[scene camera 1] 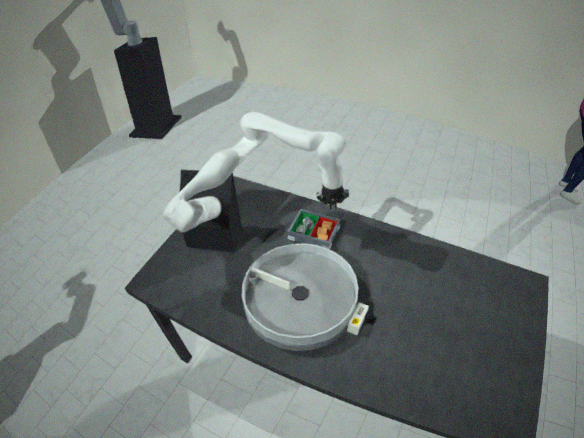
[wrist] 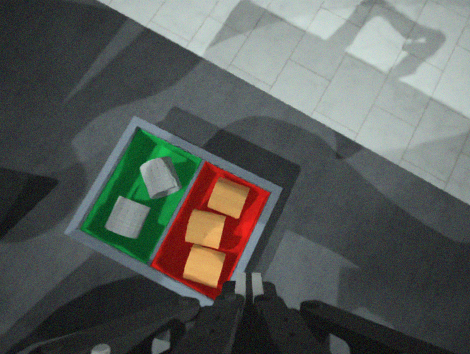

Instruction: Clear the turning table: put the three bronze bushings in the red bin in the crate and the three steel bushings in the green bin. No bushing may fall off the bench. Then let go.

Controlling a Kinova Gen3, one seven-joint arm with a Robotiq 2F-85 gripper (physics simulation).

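Pixels of known places: gripper, fingertip midpoint: (scene camera 1: pixel 333 208) (wrist: pixel 248 289); arm's base at its link origin: (scene camera 1: pixel 210 207).
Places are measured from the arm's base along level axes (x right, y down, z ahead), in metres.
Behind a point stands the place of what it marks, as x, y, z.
Three bronze bushings (wrist: pixel 228 198) {-0.176, 0.167, 0.440} (wrist: pixel 205 228) {-0.137, 0.167, 0.426} (wrist: pixel 204 265) {-0.100, 0.167, 0.438} lie in the red bin (wrist: pixel 195 196) {-0.170, 0.205, 0.399} of the grey crate (scene camera 1: pixel 310 242) {-0.075, 0.195, 0.388} (wrist: pixel 101 176) {-0.155, 0.161, 0.300}. Two steel bushings (wrist: pixel 160 176) {-0.176, 0.167, 0.360} (wrist: pixel 128 217) {-0.122, 0.168, 0.342} lie in the green bin (wrist: pixel 125 150) {-0.192, 0.168, 0.312}. A small grey thing (scene camera 1: pixel 253 275) {0.181, 0.144, 0.225}, which looks like a steel bushing, is on the turning table (scene camera 1: pixel 320 317) {0.299, 0.158, 0.510} at the left end of the pale bar, near the rim; it is small and partly hidden. My gripper (scene camera 1: pixel 333 206) {-0.113, 0.018, 0.472} (wrist: pixel 248 289) {-0.113, 0.018, 0.472} is shut and empty, above the crate's red-bin side; in the wrist view its fingertips show beside the lowest bronze bushing.
The pale bar (scene camera 1: pixel 272 280) {0.193, 0.135, 0.305} reaches from the dark hub (scene camera 1: pixel 300 293) {0.217, 0.150, 0.417} towards the left rim. A white box with a yellow label (scene camera 1: pixel 358 319) {0.285, 0.152, 0.644} stands at the turning table's right side. The dark bench's (scene camera 1: pixel 440 340) {0.292, 0.211, 0.969} back edge runs behind the crate. A person (scene camera 1: pixel 575 175) stands at far right.
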